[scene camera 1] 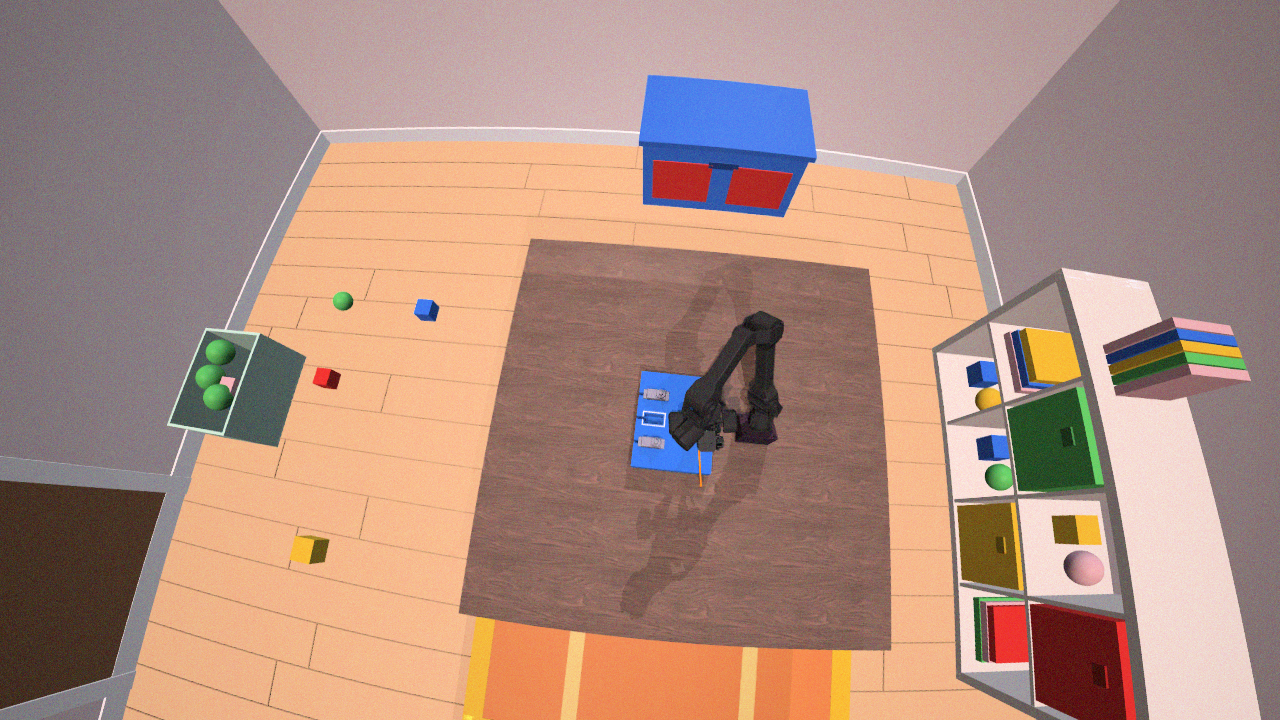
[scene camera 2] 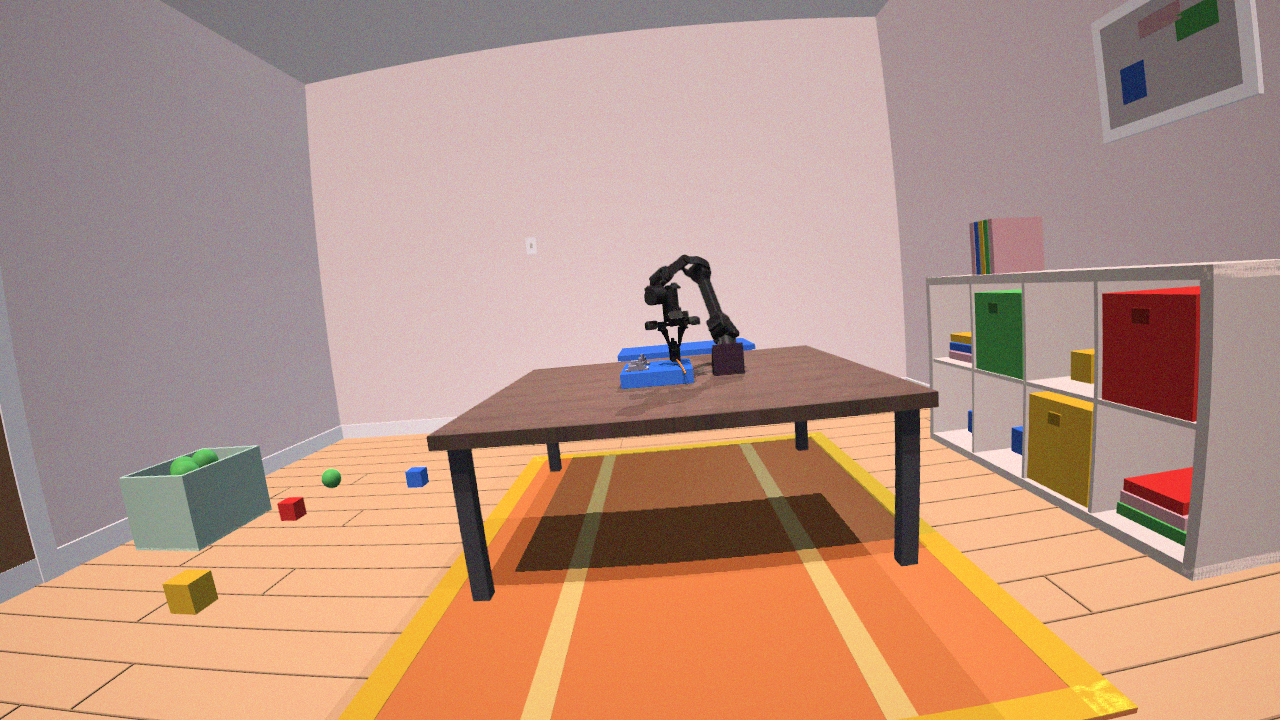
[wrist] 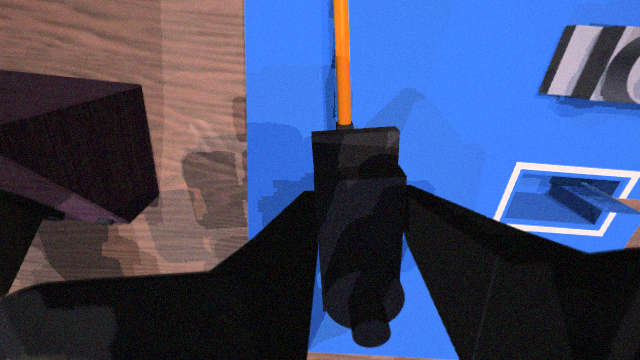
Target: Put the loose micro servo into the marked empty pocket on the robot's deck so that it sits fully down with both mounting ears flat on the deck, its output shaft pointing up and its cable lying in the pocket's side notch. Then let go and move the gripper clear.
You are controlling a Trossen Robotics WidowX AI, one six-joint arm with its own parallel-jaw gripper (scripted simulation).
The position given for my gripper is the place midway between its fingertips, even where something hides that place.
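My gripper point(scene camera 1: 699, 427) is there for me to see, and I find it again in scene camera 2 point(scene camera 2: 674, 347) as well as in the wrist view point(wrist: 356, 199). There is a micro servo point(wrist: 360, 190). I can also see a blue deck point(scene camera 1: 673, 457), and the deck appears again in scene camera 2 point(scene camera 2: 660, 373) and in the wrist view point(wrist: 463, 90).
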